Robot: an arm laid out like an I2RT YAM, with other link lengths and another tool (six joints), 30 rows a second.
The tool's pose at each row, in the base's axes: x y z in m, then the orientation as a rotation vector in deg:
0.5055, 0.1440, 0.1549, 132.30, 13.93, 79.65
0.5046, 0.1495, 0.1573, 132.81, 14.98, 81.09
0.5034, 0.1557, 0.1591, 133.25, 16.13, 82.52
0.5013, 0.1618, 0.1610, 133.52, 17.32, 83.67
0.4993, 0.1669, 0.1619, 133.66, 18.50, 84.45
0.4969, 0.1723, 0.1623, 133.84, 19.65, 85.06
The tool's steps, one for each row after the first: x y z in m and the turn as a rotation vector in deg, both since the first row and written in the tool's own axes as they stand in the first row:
0.0035, -0.0038, -0.0033, 1.29, 0.94, 0.18
0.0066, -0.0084, -0.0067, 2.56, 1.90, 0.28
0.0093, -0.0128, -0.0110, 3.65, 2.73, 0.19
0.0109, -0.0168, -0.0145, 4.52, 3.36, -0.08
0.0120, -0.0213, -0.0182, 5.36, 3.87, -0.38

